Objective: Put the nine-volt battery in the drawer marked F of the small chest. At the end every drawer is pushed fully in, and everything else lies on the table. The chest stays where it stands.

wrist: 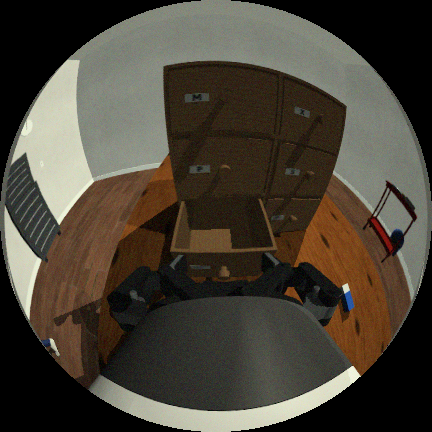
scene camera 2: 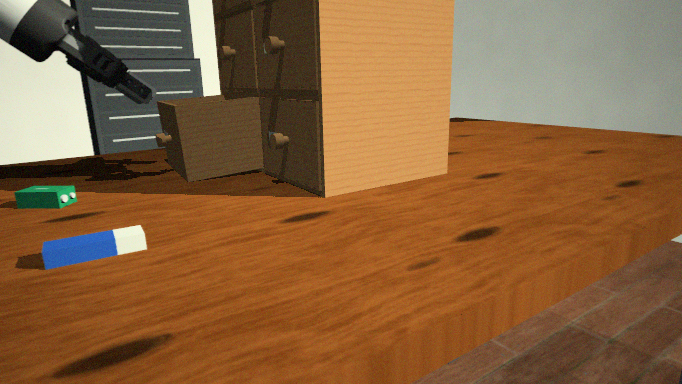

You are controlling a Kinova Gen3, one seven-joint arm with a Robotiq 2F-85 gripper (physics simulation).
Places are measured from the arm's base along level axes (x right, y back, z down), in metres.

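Pixels of known places: gripper, between the fingertips: [wrist: 223, 262] [scene camera 2: 148, 98].
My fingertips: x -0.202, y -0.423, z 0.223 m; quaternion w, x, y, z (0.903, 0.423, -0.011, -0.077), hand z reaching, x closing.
Observation:
Behind a point stands the place of what it marks.
The nine-volt battery, a green block [scene camera 2: 40, 198] @[x -0.080, y -0.315, z 0.313 m] with two white terminals, lies on the table at the left in the scene view. The small chest [scene camera 2: 385, 100] @[x -0.013, y -0.673, z 0.227 m] stands behind it. The chest's lower left drawer [scene camera 2: 220, 137] @[x -0.142, y -0.504, z 0.272 m] [wrist: 224, 249] @[x -0.203, y -0.445, z 0.229 m] is pulled out; its label is too dark to read. A pale patch shows on its floor. The lower right drawer [scene camera 2: 296, 162] @[x -0.049, y -0.577, z 0.294 m] [wrist: 310, 207] @[x -0.022, y -0.584, z 0.247 m] is in, its label also unreadable. The drawers labelled M, X, P and S look shut. My gripper [scene camera 2: 144, 95] @[x -0.202, y -0.423, z 0.223 m] [wrist: 223, 262] @[x -0.202, y -0.423, z 0.223 m] is open and empty, tilted down, just above and before the open drawer's front.
A blue and white block [scene camera 2: 95, 247] @[x 0.091, y -0.389, z 0.315 m] [wrist: 348, 297] @[x 0.080, y -0.385, z 0.311 m] lies on the table [scene camera 2: 350, 280] @[x 0.195, y -0.545, z 0.324 m], nearer the scene camera than the battery. The table's edge runs along the lower right. A dark louvred cabinet [scene camera 2: 145, 80] [wrist: 32, 210] and a red stand [wrist: 382, 235] are farther off.

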